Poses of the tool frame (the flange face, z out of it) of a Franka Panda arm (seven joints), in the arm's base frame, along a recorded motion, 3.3 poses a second.
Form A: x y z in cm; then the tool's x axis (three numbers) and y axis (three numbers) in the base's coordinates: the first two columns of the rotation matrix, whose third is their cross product.
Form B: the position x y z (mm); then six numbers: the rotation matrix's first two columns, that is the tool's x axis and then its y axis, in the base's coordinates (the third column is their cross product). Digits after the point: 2 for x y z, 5 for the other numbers.
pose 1, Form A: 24.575 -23.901 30.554 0.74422 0.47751 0.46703 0.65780 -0.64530 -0.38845
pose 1, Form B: 245.75 -239.01 305.54 0.74422 0.47751 0.46703 0.65780 -0.64530 -0.38845
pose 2, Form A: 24.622 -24.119 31.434 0.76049 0.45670 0.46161 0.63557 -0.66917 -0.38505
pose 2, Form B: 246.22 -241.19 314.34 0.76049 0.45670 0.46161 0.63557 -0.66917 -0.38505
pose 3, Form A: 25.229 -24.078 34.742 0.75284 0.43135 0.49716 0.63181 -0.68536 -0.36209
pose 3, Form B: 252.29 -240.78 347.42 0.75284 0.43135 0.49716 0.63181 -0.68536 -0.36209
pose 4, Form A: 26.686 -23.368 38.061 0.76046 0.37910 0.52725 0.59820 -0.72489 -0.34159
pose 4, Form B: 266.86 -233.68 380.61 0.76046 0.37910 0.52725 0.59820 -0.72489 -0.34159
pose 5, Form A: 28.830 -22.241 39.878 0.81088 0.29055 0.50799 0.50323 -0.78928 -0.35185
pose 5, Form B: 288.30 -222.41 398.78 0.81088 0.29055 0.50799 0.50323 -0.78928 -0.35185
